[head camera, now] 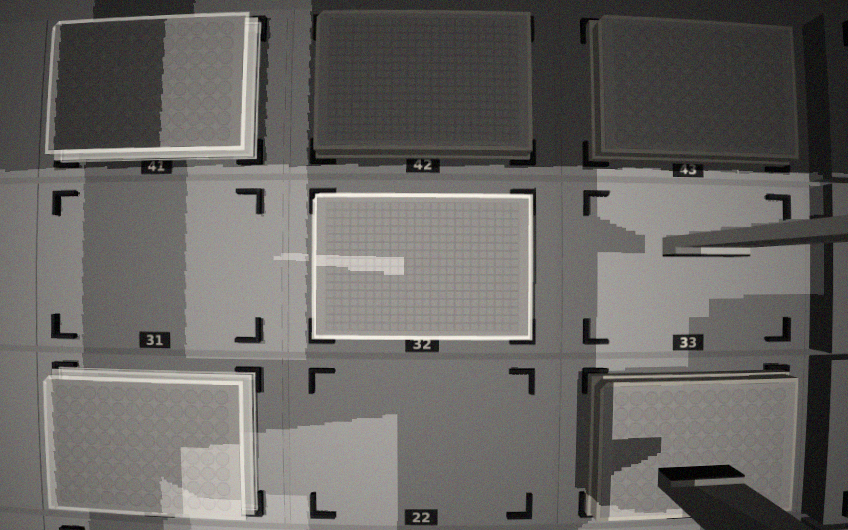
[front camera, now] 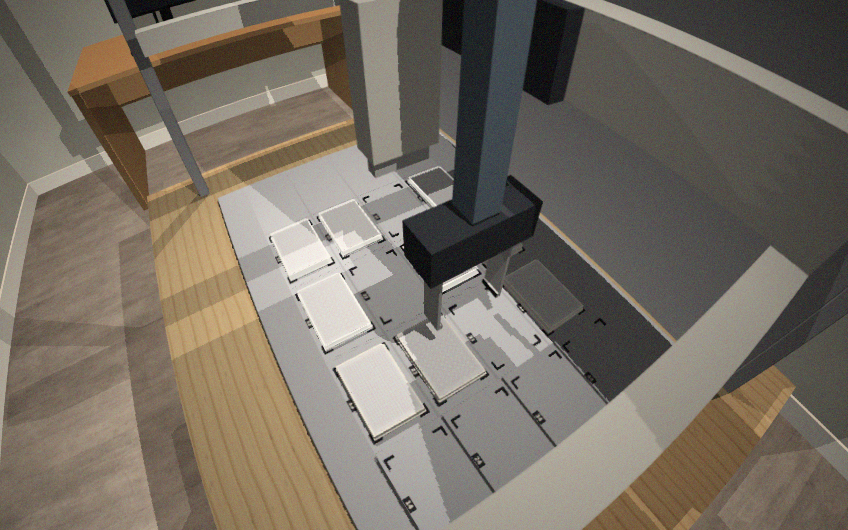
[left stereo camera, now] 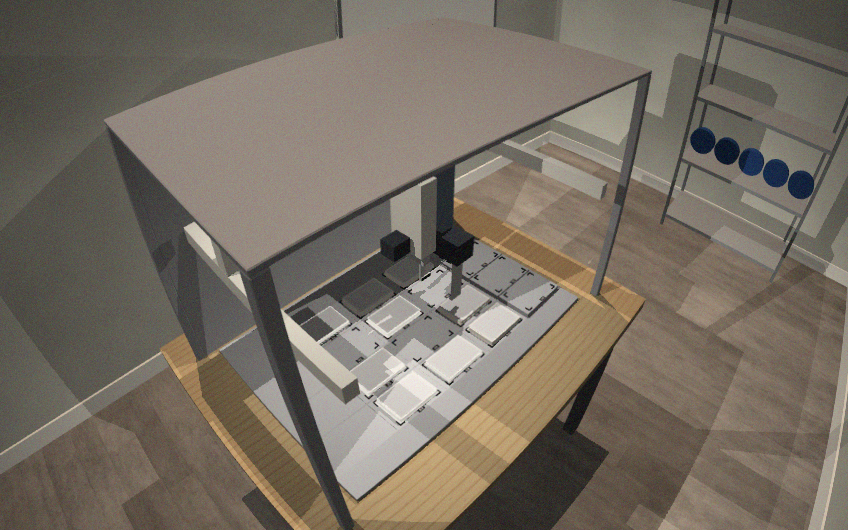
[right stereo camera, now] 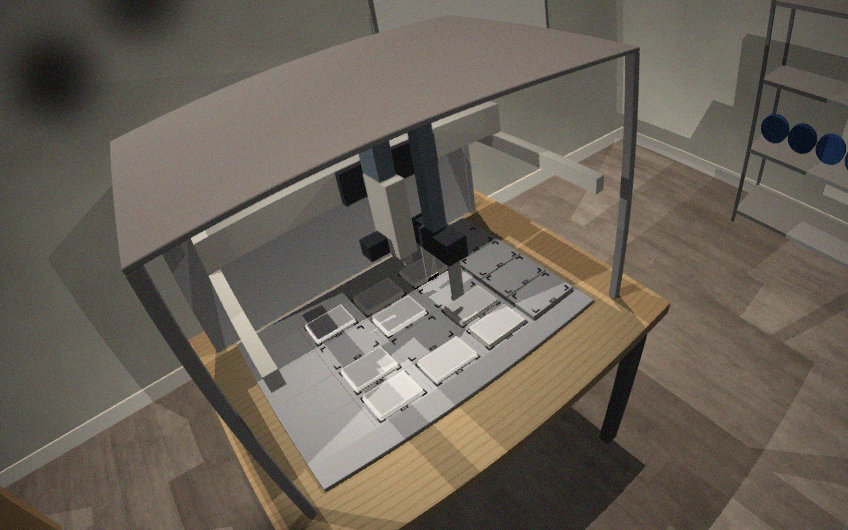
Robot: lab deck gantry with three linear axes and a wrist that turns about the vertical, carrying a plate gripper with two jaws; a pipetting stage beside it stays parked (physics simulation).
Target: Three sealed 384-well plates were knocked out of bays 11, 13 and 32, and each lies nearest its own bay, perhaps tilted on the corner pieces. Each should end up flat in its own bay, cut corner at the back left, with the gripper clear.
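Places are measured from the robot's base along level axes (x left, y down, z back), in metres.
Pixels of known places: gripper, fingertip midpoint: (head camera: 697, 362) (front camera: 462, 304) (left stereo camera: 439, 286) (right stereo camera: 444, 287); robot's base at its link origin: (front camera: 270, 238) (left stereo camera: 400, 424) (right stereo camera: 381, 421).
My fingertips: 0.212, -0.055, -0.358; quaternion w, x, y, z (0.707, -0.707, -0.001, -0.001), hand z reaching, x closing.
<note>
For each thing: its middle in the pictures, then the offset to it from my fingertips, as dx, dy, dz. "*": a spot on its surface instead.
- bay 32 plate at the middle of its body: (head camera: 422, 266) (left stereo camera: 393, 315) (right stereo camera: 399, 315) +0.045, +0.048, +0.130
- bay 11 plate at the middle of its body: (front camera: 299, 247) (left stereo camera: 407, 396) (right stereo camera: 392, 394) -0.169, +0.048, +0.294
- bay 13 plate at the middle of its body: (front camera: 379, 388) (right stereo camera: 497, 325) (left stereo camera: 494, 323) -0.169, +0.048, -0.034
- bay 12 at a spot on its surface: (front camera: 334, 311) * -0.170, +0.041, +0.120
- bay 21 at a spot on its surface: (head camera: 146, 445) * -0.060, +0.041, +0.291
- bay 23 at a spot on its surface: (front camera: 442, 362) * -0.068, +0.041, -0.049
- bay 41 at a spot on its surface: (head camera: 206, 87) * +0.148, +0.041, +0.256
- bay 42 at a spot on its surface: (head camera: 422, 84) * +0.148, +0.041, +0.131
- bay 43 at a spot on its surface: (head camera: 694, 90) * +0.149, +0.041, -0.029
The bay 32 plate (head camera: 422, 265) (left stereo camera: 393, 316) (right stereo camera: 400, 315) lies square between its corner pieces and looks flat; its back left corner looks slightly cut. In the front view the gripper partly hides it. The bay 11 plate (front camera: 301, 250) (left stereo camera: 407, 397) (right stereo camera: 393, 396) and the bay 13 plate (front camera: 380, 391) (left stereo camera: 494, 324) (right stereo camera: 497, 326) sit squarely in the front row and look level; their cut corners are too small to tell. My gripper (front camera: 464, 309) (head camera: 703, 359) is open and empty, raised right of the bay 32 plate, one jaw over bay 33 and one over bay 23.
Other plates stand in bay 12 (front camera: 334, 311), bay 21 (head camera: 146, 445), bay 23 (front camera: 442, 362), bay 41 (head camera: 206, 87), bay 42 (head camera: 422, 84) and bay 43 (head camera: 694, 90). The pipetting stage (front camera: 400, 81) is at the back left of the gripper in the front view.
</note>
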